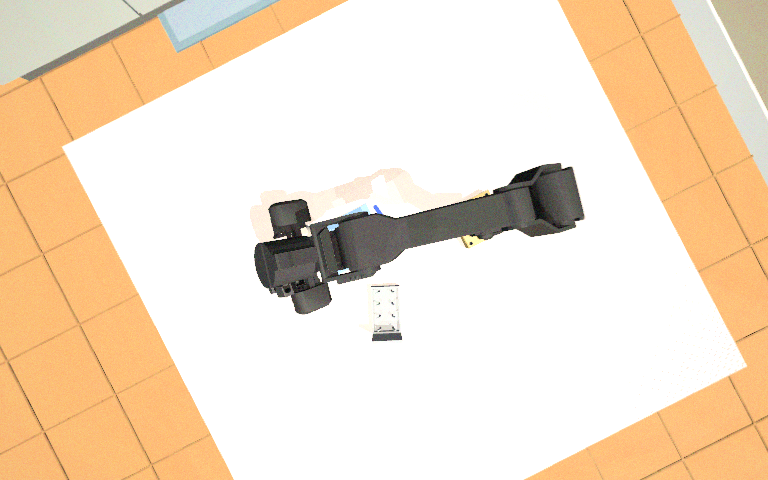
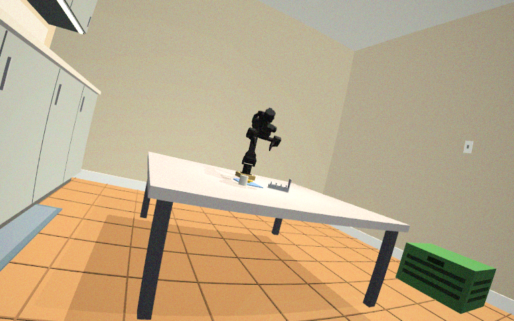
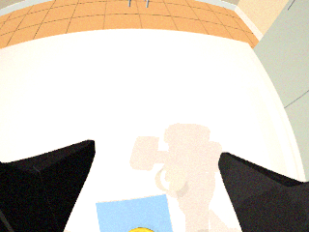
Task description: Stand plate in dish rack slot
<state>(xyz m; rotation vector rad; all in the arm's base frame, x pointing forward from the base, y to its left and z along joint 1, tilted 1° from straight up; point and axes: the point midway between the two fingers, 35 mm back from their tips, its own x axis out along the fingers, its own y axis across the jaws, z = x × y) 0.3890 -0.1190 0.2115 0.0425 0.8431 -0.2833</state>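
My gripper tip is now 20 cm above the yellow plate, 12 cm past it and 2 cm to the right of it. From my gripper tip the other things lie so: blue utensil 21 cm below, 21 cm behind, 2 cm to the left; then white mug 19 cm below, 5 cm to the right, 2 cm behind; then mat 21 cm below, 11 cm behind, 2 cm to the left.
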